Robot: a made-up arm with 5 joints.
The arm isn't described. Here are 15 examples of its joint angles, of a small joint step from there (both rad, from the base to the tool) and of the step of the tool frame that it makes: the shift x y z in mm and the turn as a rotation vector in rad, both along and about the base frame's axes.
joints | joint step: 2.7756 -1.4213 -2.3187 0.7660 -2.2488 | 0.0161 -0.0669 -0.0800 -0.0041 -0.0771
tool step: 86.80 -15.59 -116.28 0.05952 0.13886 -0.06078
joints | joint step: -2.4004 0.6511 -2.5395 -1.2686 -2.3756 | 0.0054 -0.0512 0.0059 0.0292 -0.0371
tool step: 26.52 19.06 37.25 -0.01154 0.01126 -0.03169
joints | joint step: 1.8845 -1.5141 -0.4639 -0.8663 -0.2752 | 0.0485 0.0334 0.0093 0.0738 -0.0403
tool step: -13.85 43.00 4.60 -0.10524 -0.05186 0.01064
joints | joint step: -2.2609 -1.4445 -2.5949 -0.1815 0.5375 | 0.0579 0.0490 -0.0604 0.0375 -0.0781
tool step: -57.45 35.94 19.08 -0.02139 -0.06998 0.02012
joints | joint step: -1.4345 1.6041 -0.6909 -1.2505 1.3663 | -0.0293 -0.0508 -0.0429 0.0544 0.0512
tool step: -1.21 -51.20 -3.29 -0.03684 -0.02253 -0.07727
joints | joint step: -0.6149 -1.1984 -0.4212 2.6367 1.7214 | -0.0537 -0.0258 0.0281 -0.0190 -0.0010
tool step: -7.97 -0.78 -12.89 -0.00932 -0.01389 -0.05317
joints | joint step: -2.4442 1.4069 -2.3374 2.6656 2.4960 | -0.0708 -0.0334 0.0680 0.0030 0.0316
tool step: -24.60 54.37 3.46 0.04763 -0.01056 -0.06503
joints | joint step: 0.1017 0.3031 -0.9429 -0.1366 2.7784 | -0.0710 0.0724 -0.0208 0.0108 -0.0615
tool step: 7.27 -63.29 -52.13 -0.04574 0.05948 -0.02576
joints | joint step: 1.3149 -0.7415 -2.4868 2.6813 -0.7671 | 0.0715 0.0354 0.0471 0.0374 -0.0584
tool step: 22.85 52.22 -3.86 -0.12301 -0.00051 0.12305
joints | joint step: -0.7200 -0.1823 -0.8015 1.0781 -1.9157 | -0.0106 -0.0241 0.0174 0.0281 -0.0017
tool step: -15.29 3.82 0.82 0.01433 0.01590 -0.00891
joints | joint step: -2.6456 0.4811 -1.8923 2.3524 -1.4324 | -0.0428 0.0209 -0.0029 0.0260 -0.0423
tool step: -13.08 32.69 -14.12 -0.01079 -0.05500 -0.01864
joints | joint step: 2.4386 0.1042 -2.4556 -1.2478 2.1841 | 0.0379 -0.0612 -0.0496 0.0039 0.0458
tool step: 65.35 -66.41 19.78 0.08493 0.06869 0.07783
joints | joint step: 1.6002 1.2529 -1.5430 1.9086 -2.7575 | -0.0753 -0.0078 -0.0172 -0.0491 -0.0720
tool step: 46.22 19.19 0.55 0.07468 0.07142 -0.07600
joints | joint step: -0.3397 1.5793 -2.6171 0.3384 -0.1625 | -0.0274 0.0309 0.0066 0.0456 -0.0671
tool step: -24.42 -26.05 -52.45 -0.00975 0.09213 0.02573
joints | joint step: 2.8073 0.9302 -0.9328 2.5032 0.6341 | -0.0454 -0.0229 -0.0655 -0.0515 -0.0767
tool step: -26.62 28.45 -6.36 0.00193 0.14857 -0.10348
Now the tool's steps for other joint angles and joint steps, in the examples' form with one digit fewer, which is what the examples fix.
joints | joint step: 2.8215 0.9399 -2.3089 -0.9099 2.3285 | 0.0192 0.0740 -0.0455 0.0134 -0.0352
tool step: -27.8 -12.0 -50.7 0.0131 -0.0482 -0.0031
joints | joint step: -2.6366 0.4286 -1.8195 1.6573 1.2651 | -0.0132 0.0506 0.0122 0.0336 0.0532
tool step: -4.8 10.4 -56.2 0.0605 -0.0768 -0.0638
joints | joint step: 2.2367 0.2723 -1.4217 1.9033 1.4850 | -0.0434 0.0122 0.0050 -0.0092 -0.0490
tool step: 27.7 19.9 -12.7 -0.0266 0.0221 -0.0078
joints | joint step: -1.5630 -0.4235 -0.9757 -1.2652 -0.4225 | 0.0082 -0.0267 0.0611 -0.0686 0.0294
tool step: 2.6 17.6 -25.7 -0.0340 -0.0135 0.0345
